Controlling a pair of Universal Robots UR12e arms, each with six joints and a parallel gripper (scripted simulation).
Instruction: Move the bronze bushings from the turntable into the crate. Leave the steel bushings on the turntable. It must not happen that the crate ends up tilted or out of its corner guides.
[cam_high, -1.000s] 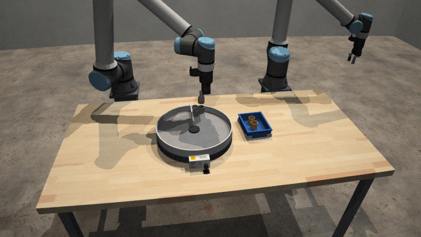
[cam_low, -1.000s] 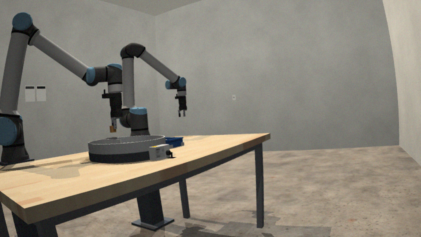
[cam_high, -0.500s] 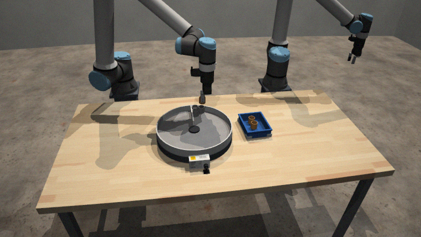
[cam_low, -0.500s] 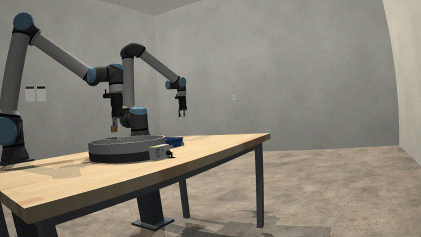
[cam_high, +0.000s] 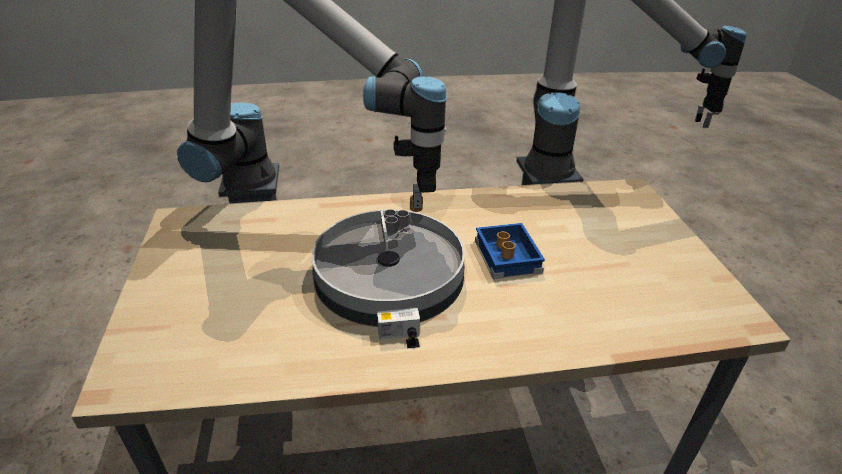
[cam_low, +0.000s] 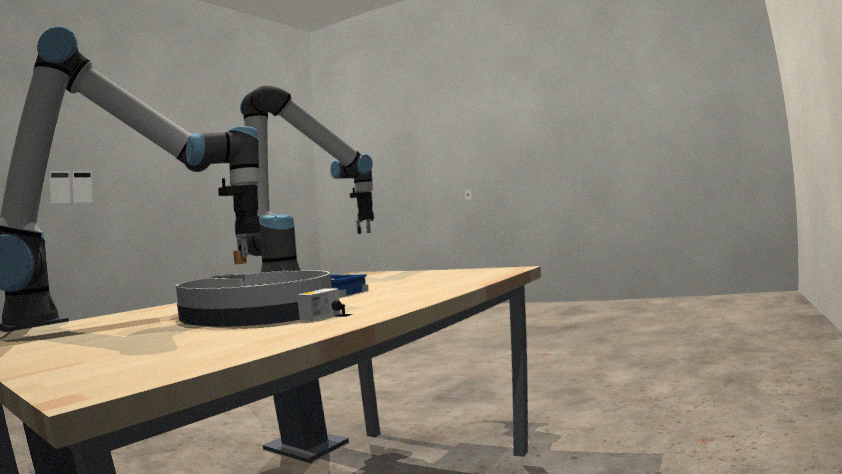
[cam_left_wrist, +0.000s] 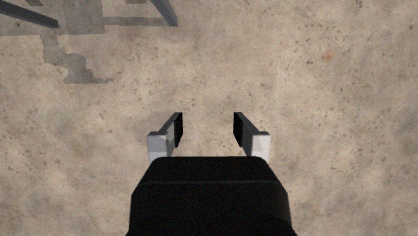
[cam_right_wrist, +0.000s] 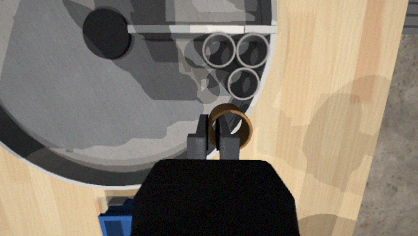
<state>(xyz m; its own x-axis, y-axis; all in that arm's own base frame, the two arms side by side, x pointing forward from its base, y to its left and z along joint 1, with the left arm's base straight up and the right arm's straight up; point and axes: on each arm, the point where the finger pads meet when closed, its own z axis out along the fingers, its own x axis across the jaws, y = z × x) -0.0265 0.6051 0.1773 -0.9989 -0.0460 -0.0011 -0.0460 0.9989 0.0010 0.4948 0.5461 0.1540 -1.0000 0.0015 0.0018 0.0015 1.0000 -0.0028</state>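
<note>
My right hand is 26 cm to the right of the blue crate, 13 cm above it and 8 cm short of it.
</note>
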